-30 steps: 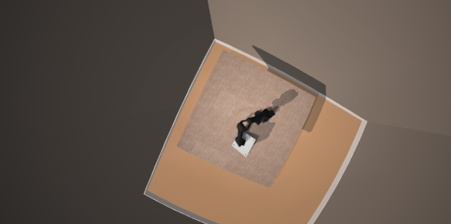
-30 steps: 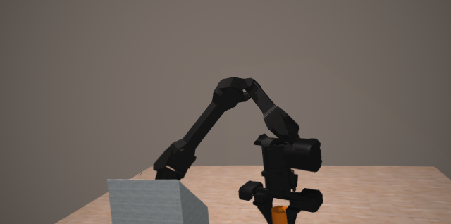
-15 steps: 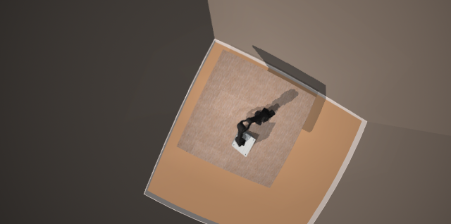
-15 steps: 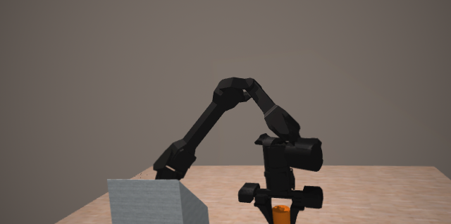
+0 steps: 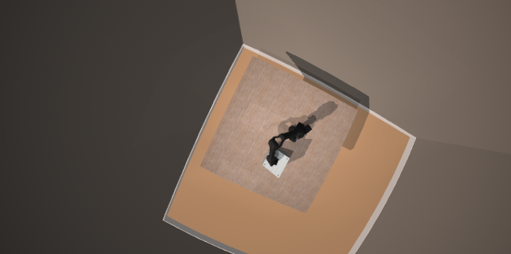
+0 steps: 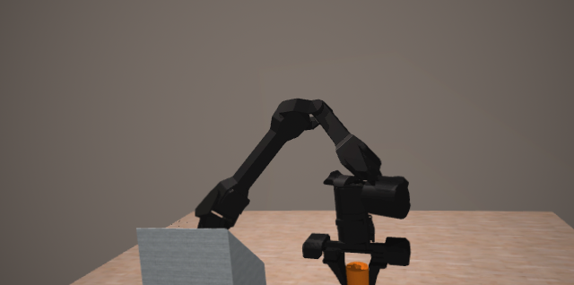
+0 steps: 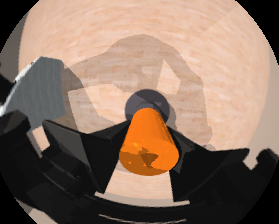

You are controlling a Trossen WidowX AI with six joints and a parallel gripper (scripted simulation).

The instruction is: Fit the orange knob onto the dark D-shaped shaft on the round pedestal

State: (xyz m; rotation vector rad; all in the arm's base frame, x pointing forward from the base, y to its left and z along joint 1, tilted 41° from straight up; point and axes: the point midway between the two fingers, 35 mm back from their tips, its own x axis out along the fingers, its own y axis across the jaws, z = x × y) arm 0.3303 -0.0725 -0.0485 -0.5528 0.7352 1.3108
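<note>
The orange knob lies 20 mm above my gripper tip. Also, from my gripper tip: dark round pedestal (40 mm below).
</note>
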